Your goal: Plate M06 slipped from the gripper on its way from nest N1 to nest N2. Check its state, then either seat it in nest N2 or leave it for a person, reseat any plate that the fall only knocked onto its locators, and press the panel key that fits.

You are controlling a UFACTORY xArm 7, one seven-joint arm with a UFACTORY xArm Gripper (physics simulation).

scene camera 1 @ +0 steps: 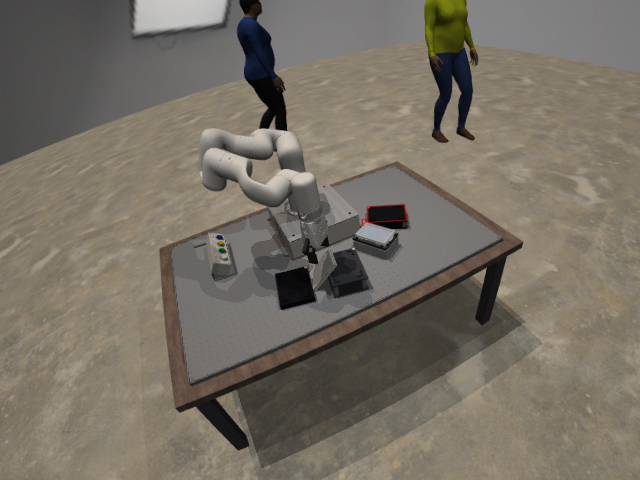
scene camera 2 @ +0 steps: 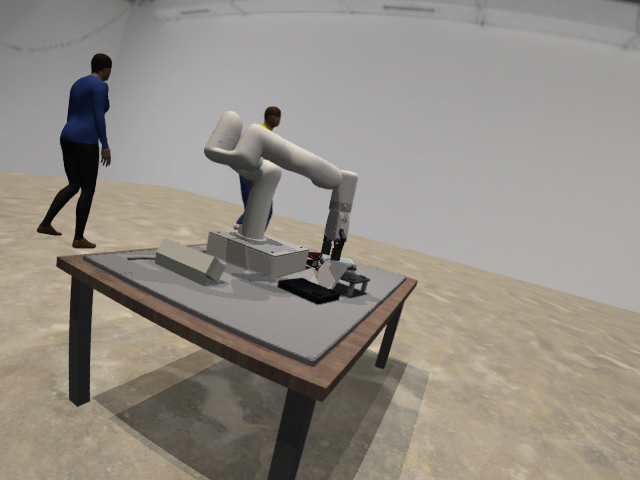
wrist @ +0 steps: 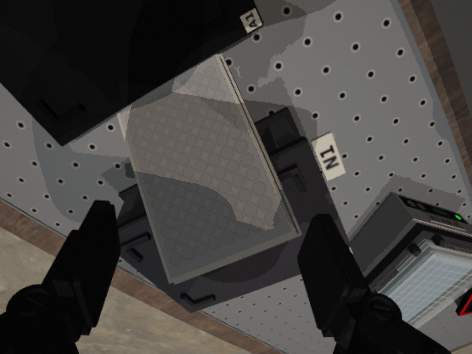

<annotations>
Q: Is the gripper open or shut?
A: Open.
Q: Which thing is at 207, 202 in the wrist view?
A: A grey well plate.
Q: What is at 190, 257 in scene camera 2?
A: A button box.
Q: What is the gripper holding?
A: Nothing.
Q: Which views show the gripper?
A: Scene camera 1, scene camera 2 and the wrist view: all of them.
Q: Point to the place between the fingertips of the gripper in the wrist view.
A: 214, 231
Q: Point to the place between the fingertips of the gripper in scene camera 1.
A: At 319, 254
</annotations>
